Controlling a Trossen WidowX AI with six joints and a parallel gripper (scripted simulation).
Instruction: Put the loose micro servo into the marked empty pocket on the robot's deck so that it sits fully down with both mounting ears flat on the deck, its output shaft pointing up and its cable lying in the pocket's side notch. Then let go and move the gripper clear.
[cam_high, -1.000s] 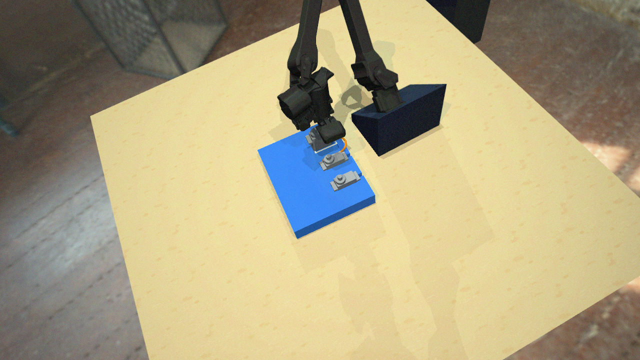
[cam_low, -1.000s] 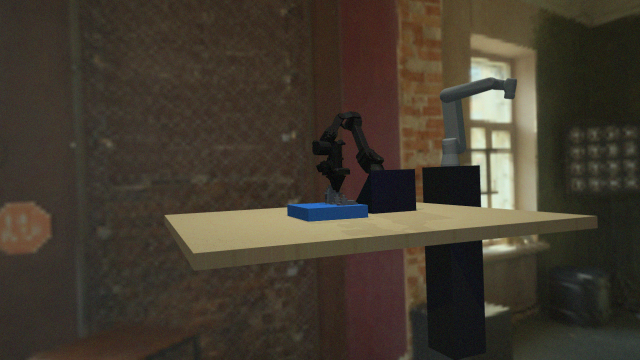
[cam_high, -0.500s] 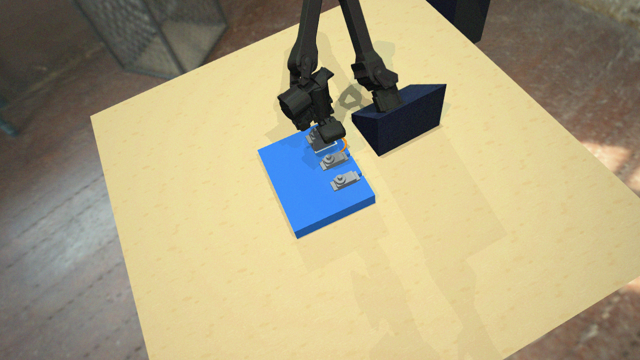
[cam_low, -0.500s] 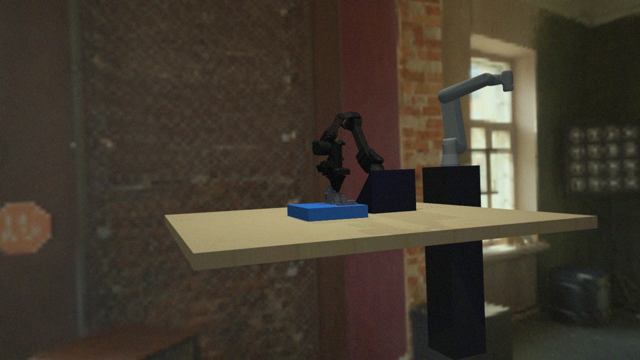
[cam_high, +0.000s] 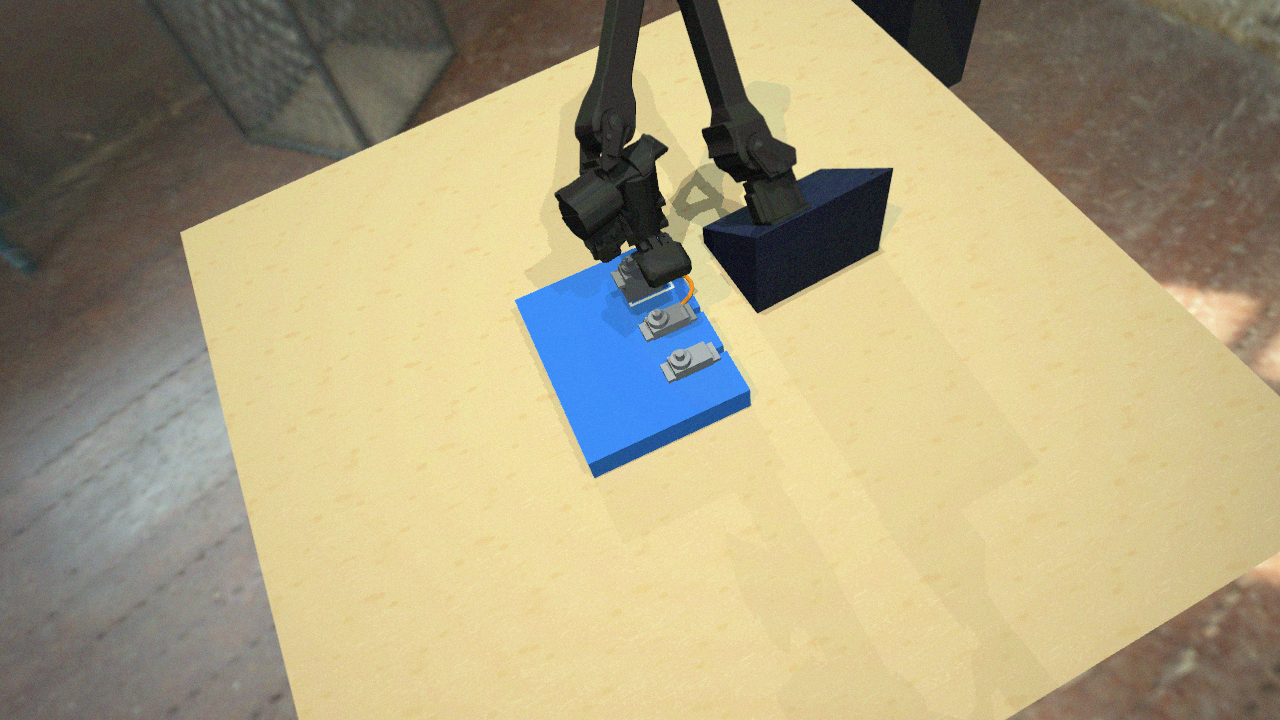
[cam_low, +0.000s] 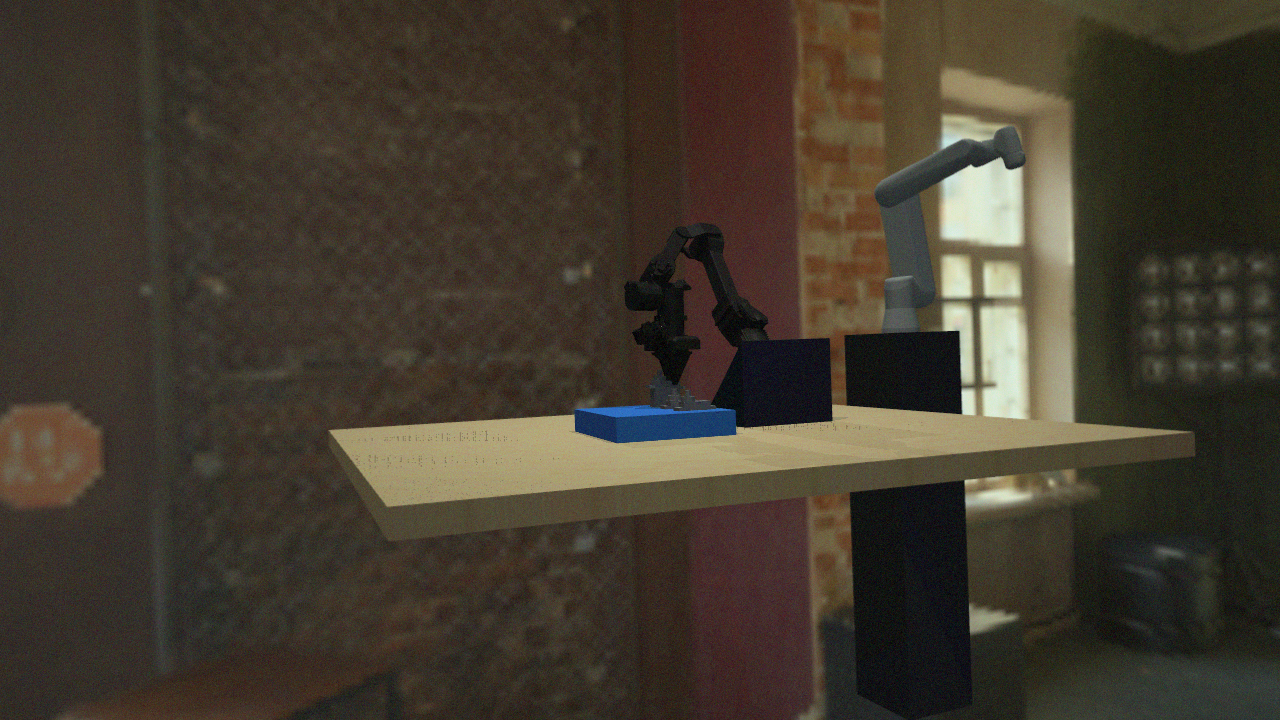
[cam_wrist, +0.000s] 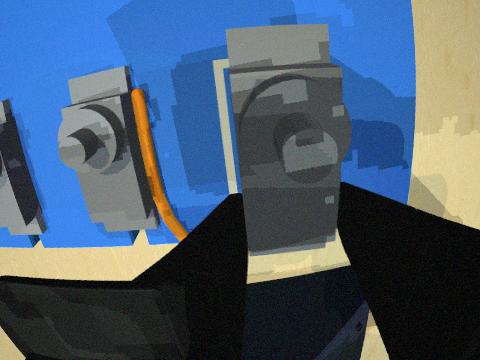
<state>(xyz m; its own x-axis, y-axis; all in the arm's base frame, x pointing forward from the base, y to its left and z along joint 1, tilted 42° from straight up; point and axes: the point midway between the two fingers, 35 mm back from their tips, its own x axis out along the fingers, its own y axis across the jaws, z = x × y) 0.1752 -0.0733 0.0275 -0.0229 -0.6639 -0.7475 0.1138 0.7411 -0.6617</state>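
Now: the blue deck 13 cm ahead of my gripper tip, 6 cm to the left of it and 7 cm below it.
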